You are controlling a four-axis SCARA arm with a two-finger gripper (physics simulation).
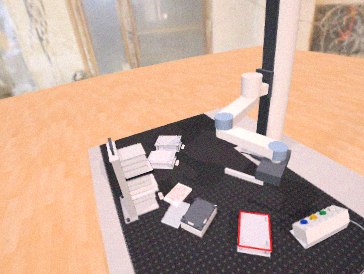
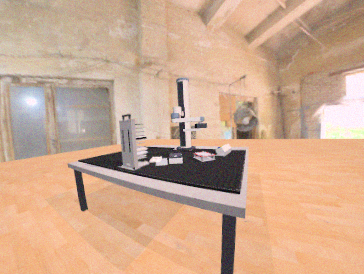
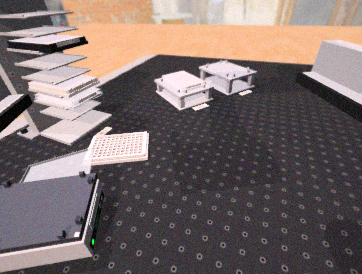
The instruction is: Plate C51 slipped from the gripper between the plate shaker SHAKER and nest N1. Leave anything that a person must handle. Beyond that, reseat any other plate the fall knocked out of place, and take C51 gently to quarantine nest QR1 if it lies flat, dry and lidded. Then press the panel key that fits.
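Places are measured from the arm's base along level axes (x right, y ahead, z up), in metres.
Where they show: gripper, between the fingertips: (image 1: 233,158) (image 2: 183,130) (image 3: 168,71); arm's base, origin of its link: (image 2: 185,148).
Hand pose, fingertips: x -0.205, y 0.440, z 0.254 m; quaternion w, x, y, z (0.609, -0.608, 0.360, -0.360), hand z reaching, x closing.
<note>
Each offset is from my fingertips to the top centre of the thing. "pt": to the spot under its first point.
An unlidded, pinkish-white well plate @(dx +0.160, dy +0.215, dz -0.227 m) (image 1: 178,194) (image 2: 156,159) (image 3: 120,147), apparently C51, lies flat on the mat, wells up. A pale lid-like sheet @(dx +0.055, dy +0.274, dz -0.216 m) (image 1: 175,214) (image 2: 161,162) (image 3: 57,167) lies between it and the dark-topped shaker @(pt dx -0.031, dy +0.192, dz -0.186 m) (image 1: 200,212) (image 2: 175,158) (image 3: 42,210), close to both. A raised nest @(pt dx +0.414, dy +0.192, dz -0.192 m) (image 1: 162,160) (image 3: 183,89) carries a white plate; whether that plate is fully seated is unclear. Another nest @(dx +0.601, dy +0.075, dz -0.177 m) (image 1: 168,143) (image 3: 229,71) stands behind. The red-rimmed nest @(dx -0.205, dy +0.048, dz -0.195 m) (image 1: 254,231) (image 2: 204,156) is apparently QR1. My gripper (image 1: 230,159) (image 3: 168,71) is open and empty, above the mat, away from the well plate.
A tall rack (image 1: 122,185) (image 2: 129,145) with several shelves, some holding plates, stands at the mat's left side. The key panel @(dx -0.327, dy -0.192, dz -0.157 m) (image 1: 320,226) (image 2: 223,149) shows blue, yellow and green keys at the right. Small label cards lie by the nests and rack; their text is unreadable.
</note>
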